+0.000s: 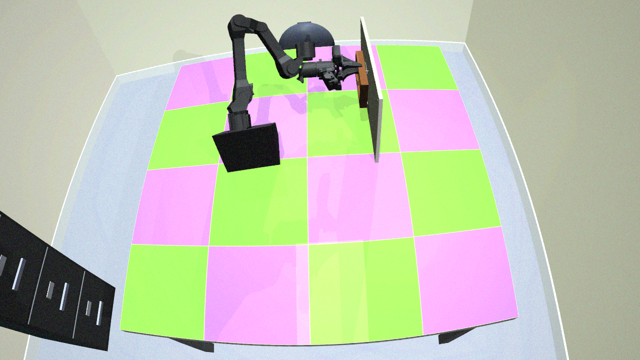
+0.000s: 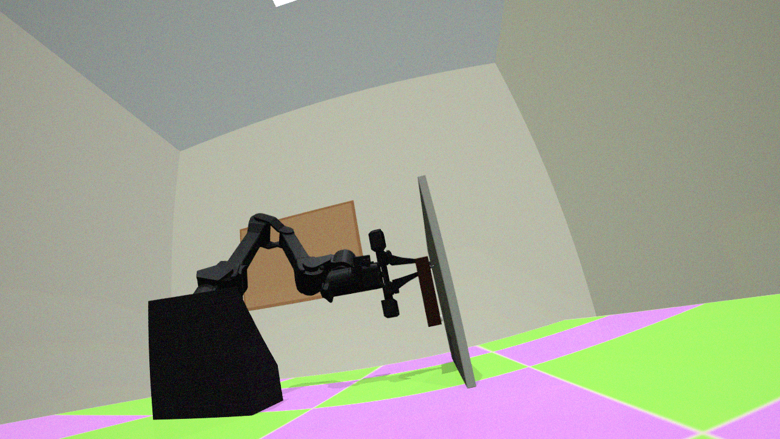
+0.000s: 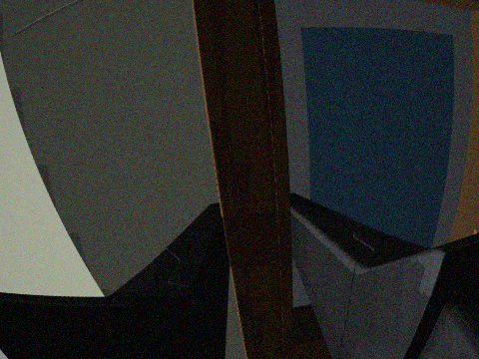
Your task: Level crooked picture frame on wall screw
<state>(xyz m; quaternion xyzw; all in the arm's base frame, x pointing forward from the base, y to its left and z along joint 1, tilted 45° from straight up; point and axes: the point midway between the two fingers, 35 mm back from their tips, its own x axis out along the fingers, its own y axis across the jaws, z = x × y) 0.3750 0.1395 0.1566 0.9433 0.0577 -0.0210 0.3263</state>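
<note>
Right now my gripper tip is 10 mm short of the picture frame and 60 mm above it. The rest, counted from my gripper tip: wall panel 20 mm ahead, 10 mm to the right, 70 mm below.
</note>
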